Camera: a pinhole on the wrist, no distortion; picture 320 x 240 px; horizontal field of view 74.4 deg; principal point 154.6 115.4 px. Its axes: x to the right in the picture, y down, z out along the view. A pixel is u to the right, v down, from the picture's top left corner.
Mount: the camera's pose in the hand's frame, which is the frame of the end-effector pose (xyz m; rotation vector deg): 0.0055 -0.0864 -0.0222 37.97 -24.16 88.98
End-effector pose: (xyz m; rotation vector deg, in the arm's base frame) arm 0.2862 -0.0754 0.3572 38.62 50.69 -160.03
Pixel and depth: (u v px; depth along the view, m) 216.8 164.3 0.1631
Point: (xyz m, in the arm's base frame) 0.2002 -0.0271 0.5398
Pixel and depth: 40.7 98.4 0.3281
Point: 0.0605 0.2101 0.6199
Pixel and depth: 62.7 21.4 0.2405
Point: 0.0437 0.1306 0.5065
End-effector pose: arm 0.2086 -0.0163 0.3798 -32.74 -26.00 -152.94
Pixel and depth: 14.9 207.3 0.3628
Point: 0.1115 0.5097 0.3242
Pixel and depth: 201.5 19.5 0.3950
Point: -0.0022 0.2507 0.7024
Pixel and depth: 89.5 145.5 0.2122
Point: 0.1196 0.2599 0.4089
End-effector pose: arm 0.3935 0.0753 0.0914 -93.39 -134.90 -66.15
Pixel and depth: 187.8 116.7 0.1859
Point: 0.2784 0.1550 -0.0911
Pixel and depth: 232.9 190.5 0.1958
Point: 0.3399 0.1325 -0.1402
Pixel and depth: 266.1 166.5 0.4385
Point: 0.4141 0.3029 -0.3661
